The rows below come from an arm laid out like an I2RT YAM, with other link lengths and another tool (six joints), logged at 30 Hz.
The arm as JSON. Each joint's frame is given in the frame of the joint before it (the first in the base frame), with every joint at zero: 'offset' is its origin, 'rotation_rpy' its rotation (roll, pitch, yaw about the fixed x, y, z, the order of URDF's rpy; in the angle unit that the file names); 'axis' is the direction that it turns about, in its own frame. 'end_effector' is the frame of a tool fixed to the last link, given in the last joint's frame.
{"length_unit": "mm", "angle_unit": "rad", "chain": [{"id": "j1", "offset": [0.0, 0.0, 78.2], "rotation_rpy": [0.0, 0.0, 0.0], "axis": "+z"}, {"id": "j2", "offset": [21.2, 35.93, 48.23], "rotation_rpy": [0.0, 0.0, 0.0], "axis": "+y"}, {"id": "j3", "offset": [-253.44, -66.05, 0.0], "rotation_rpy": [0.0, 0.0, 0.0], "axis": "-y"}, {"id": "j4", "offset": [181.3, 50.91, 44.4], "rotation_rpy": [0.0, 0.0, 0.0], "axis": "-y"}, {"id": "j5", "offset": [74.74, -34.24, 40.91], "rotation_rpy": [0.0, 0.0, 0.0], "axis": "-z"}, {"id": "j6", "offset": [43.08, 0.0, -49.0], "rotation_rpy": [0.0, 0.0, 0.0], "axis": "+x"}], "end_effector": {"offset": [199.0, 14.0, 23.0], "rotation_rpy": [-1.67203, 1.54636, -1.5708]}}
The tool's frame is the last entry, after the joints.
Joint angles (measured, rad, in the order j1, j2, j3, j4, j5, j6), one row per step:
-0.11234, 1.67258, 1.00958, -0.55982, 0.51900, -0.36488
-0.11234, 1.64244, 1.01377, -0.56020, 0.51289, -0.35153
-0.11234, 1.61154, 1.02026, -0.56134, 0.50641, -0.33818
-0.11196, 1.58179, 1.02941, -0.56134, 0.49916, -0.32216
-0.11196, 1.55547, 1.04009, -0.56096, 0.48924, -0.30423
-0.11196, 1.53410, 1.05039, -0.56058, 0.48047, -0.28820
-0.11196, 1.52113, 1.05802, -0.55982, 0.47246, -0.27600
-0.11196, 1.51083, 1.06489, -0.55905, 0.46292, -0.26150
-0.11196, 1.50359, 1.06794, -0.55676, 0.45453, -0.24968
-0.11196, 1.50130, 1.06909, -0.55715, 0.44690, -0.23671
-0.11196, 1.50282, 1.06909, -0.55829, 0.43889, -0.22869
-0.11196, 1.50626, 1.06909, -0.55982, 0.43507, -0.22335
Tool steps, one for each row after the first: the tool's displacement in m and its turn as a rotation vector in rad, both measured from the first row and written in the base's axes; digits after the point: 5 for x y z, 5 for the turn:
0.00474, 0.00063, 0.01003, 0.00525, -0.04138, -0.00867
0.00979, 0.00131, 0.02107, 0.01091, -0.08505, -0.01688
0.01564, 0.00215, 0.03296, 0.01814, -0.13277, -0.02619
0.02157, 0.00343, 0.04441, 0.02895, -0.18010, -0.03597
0.02664, 0.00458, 0.05447, 0.03903, -0.22094, -0.04437
0.03032, 0.00577, 0.06109, 0.04840, -0.24901, -0.05007
0.03369, 0.00731, 0.06659, 0.06039, -0.27485, -0.05690
0.03607, 0.00875, 0.07009, 0.07101, -0.29382, -0.06216
0.03705, 0.01016, 0.07087, 0.08217, -0.30374, -0.06909
0.03738, 0.01181, 0.06971, 0.09242, -0.30543, -0.07227
0.03722, 0.01261, 0.06809, 0.09809, -0.30328, -0.07525

